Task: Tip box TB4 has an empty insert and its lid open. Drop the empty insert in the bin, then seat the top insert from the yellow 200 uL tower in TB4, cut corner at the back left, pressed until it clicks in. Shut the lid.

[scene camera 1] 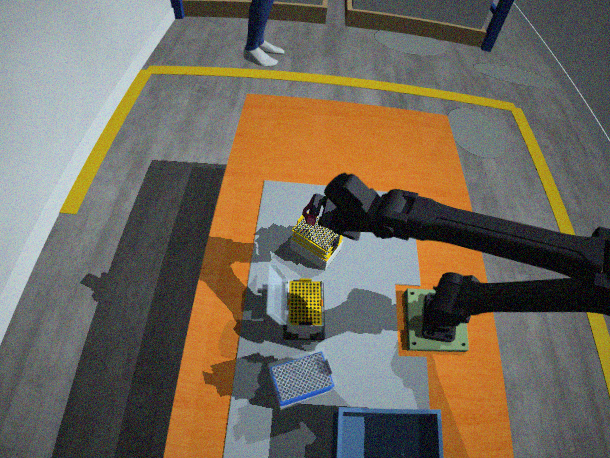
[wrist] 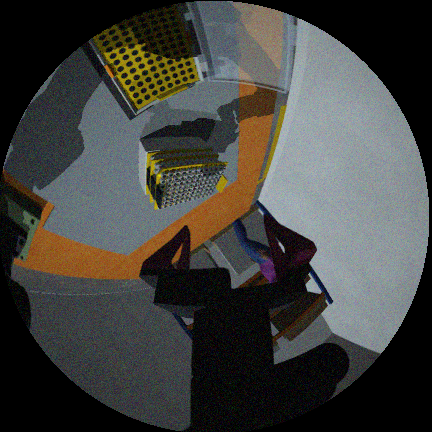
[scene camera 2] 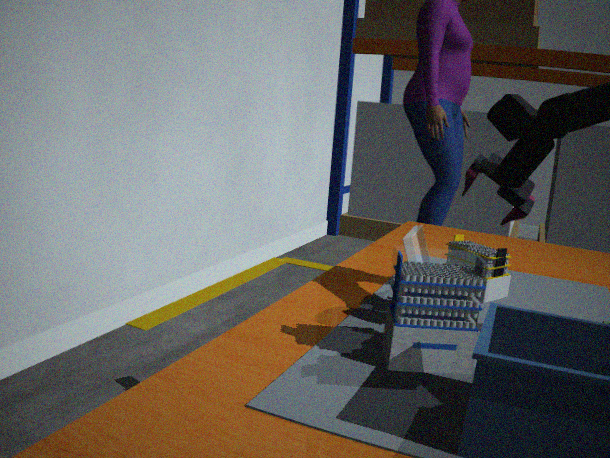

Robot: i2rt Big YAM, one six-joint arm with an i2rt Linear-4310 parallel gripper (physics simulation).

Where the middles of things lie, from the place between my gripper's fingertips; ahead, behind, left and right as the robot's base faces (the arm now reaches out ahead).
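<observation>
The blue bin (scene camera 2: 534, 382) is 47 cm to the left of my hand, 24 cm behind it and 11 cm below it. As for the clear lid (scene camera 1: 277, 290), I find it 7 cm below my hand, 19 cm to the left of it and 6 cm ahead of it. Going by their middles, the clear lid is the nearest to my hand of the things named here.
</observation>
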